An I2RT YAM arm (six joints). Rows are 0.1 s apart.
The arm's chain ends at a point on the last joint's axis. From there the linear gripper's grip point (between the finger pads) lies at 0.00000 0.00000 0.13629 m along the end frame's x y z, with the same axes.
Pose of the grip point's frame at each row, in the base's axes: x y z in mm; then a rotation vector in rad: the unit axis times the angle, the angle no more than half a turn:
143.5, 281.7, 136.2, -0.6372, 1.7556, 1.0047
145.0, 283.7, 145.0, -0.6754, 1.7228, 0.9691
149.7, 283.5, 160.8, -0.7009, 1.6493, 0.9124
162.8, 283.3, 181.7, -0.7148, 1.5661, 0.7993
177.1, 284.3, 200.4, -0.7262, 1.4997, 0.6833
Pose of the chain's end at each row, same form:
76.9, 165.4, 160.9, -0.6372, 1.7556, 1.0047
77.9, 167.4, 168.6, -0.6754, 1.7228, 0.9691
79.3, 168.2, 178.9, -0.7009, 1.6493, 0.9124
84.9, 172.1, 193.6, -0.7148, 1.5661, 0.7993
92.2, 177.9, 207.4, -0.7262, 1.4997, 0.6833

